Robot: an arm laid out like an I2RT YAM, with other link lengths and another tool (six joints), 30 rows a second.
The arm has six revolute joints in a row. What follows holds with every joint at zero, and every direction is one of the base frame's. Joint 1 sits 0.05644 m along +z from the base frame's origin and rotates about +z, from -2.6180 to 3.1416 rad. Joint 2 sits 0.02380 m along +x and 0.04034 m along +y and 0.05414 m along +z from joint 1 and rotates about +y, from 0.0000 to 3.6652 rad. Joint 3 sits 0.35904 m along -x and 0.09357 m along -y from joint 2 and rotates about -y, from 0.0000 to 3.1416 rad. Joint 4 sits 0.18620 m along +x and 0.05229 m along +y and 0.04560 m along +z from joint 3 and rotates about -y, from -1.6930 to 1.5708 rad. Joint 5 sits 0.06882 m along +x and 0.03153 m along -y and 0.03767 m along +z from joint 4 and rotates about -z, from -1.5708 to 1.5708 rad. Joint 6 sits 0.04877 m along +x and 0.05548 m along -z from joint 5 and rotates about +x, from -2.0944 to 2.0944 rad. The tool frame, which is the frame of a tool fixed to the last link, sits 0.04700 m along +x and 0.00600 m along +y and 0.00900 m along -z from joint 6; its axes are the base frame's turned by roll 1.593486, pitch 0.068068 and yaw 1.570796 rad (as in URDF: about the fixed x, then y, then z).
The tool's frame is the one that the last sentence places.
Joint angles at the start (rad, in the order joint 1, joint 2, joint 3, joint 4, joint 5, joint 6):
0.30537 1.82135 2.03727 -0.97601 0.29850 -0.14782
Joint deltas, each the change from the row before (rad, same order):
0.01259 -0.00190 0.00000 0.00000 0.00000 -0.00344
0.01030 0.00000 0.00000 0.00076 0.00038 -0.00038
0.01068 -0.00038 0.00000 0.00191 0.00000 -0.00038
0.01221 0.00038 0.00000 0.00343 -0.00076 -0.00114
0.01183 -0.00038 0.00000 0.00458 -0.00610 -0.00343
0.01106 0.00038 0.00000 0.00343 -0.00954 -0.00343
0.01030 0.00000 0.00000 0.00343 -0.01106 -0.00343
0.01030 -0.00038 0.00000 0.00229 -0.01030 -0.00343
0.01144 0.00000 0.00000 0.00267 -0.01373 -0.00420
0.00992 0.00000 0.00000 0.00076 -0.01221 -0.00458
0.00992 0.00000 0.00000 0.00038 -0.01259 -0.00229
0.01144 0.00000 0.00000 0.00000 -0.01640 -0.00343
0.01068 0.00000 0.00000 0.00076 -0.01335 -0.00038
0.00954 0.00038 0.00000 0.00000 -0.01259 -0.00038
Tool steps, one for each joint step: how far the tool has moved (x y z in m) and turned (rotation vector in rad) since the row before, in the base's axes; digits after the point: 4 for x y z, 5 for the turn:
-0.0014 0.0046 0.0007 -0.00200 -0.00158 0.01485
-0.0006 0.0039 0.0001 -0.00029 -0.00078 0.01027
-0.0006 0.0041 0.0003 0.00046 -0.00214 0.01093
-0.0004 0.0049 0.0002 0.00066 -0.00265 0.01351
-0.0006 0.0052 0.0005 0.00303 -0.00310 0.01853
-0.0006 0.0052 0.0001 0.00453 -0.00048 0.02030
-0.0008 0.0050 0.0002 0.00561 -0.00045 0.02068
-0.0011 0.0049 0.0002 0.00483 0.00007 0.02014
-0.0012 0.0057 0.0001 0.00635 0.00094 0.02434
-0.0013 0.0048 -0.0001 0.00435 0.00226 0.02196
-0.0014 0.0048 -0.0001 0.00613 0.00290 0.02076
-0.0018 0.0057 -0.0002 0.00741 0.00422 0.02586
-0.0016 0.0052 -0.0001 0.00812 0.00309 0.02084
-0.0015 0.0047 -0.0003 0.00713 0.00397 0.01914

